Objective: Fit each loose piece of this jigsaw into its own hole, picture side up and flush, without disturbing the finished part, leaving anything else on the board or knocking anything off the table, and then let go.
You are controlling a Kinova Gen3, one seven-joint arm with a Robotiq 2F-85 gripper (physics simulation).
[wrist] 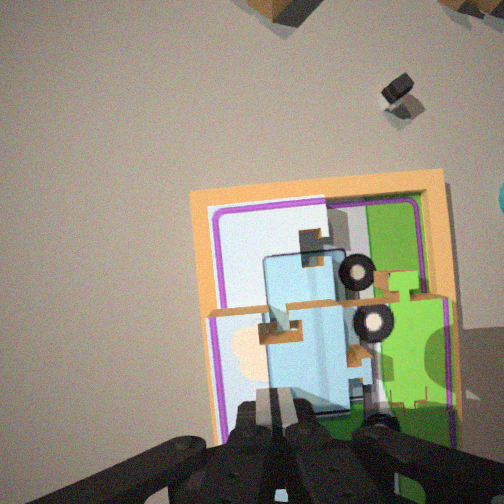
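Observation:
The jigsaw board [320, 235] has an orange frame and lies right of centre in the wrist view. Its upper half holds seated pieces showing pale sky with a purple border [260, 230] and green grass [392, 235]. A large jigsaw piece [330, 350], with a light blue vehicle body, a black wheel and bright green grass, sits nearer the camera and overlaps the board's lower half, its orange edge showing. My gripper [322, 407] is at the bottom, fingers at either side of this piece's lower part, and looks shut on it.
A small dark block [398, 87] lies on the table beyond the board, with a grey-brown bit [407, 106] next to it. Wooden objects show at the top edge [280, 7] and the top right corner [475, 5]. A teal thing [501, 197] peeks in at the right edge.

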